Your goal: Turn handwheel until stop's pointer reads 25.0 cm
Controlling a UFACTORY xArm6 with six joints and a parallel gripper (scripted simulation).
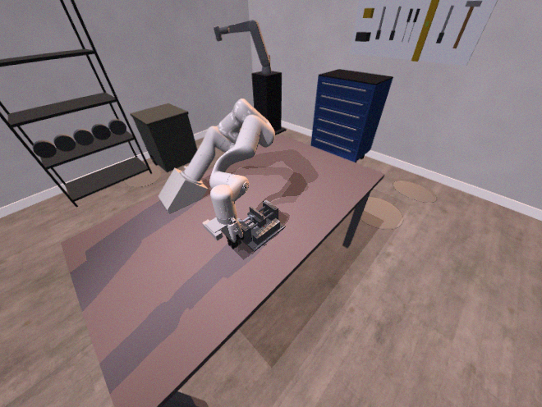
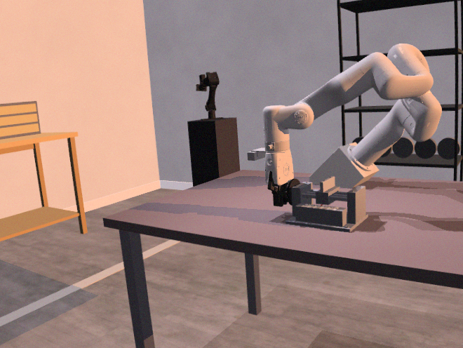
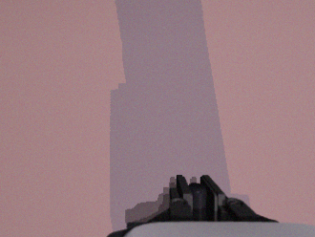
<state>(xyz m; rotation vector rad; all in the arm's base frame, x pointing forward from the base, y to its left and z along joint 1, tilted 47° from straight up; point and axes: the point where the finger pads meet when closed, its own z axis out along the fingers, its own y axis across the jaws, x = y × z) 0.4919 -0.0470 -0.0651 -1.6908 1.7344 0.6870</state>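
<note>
My gripper is now 20 mm to the right of the black handwheel. Round my hand: sliding stop block (150 mm to the left, 40 mm above, 10 mm behind).
</note>
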